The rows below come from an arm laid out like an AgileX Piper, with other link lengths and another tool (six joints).
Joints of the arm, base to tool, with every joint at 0 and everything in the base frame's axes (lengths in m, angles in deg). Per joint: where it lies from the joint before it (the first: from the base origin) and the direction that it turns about. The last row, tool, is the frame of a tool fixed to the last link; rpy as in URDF.
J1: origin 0 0 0.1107 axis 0 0 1
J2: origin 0 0 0 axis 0 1 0
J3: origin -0.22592 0 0.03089 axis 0 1 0
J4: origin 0.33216 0 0.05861 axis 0.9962 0 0.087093
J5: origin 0 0 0 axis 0 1 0
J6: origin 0.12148 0 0.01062 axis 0.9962 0 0.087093
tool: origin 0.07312 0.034 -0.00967 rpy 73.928 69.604 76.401
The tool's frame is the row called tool.
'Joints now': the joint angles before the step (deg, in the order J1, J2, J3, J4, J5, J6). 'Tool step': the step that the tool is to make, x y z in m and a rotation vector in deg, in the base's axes. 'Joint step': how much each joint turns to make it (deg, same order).
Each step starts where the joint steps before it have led.
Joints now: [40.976, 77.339, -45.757, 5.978, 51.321, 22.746]
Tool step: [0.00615, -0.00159, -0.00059, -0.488, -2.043, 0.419]
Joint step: [0.000, 0.000, 0.000, -1.946, -1.251, 0.364]
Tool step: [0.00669, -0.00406, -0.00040, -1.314, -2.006, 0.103]
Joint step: [-0.001, 0.000, -0.157, -2.883, -0.538, 1.196]
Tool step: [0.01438, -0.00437, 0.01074, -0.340, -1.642, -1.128]
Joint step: [-1.420, 0.000, -1.950, -1.578, 0.914, 0.404]
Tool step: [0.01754, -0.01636, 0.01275, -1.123, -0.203, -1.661]
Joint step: [-3.608, -0.001, -2.472, -0.581, 2.982, -1.812]
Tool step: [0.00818, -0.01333, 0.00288, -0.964, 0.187, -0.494]
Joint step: [-2.445, 0.001, -0.683, -0.209, 1.355, -1.958]
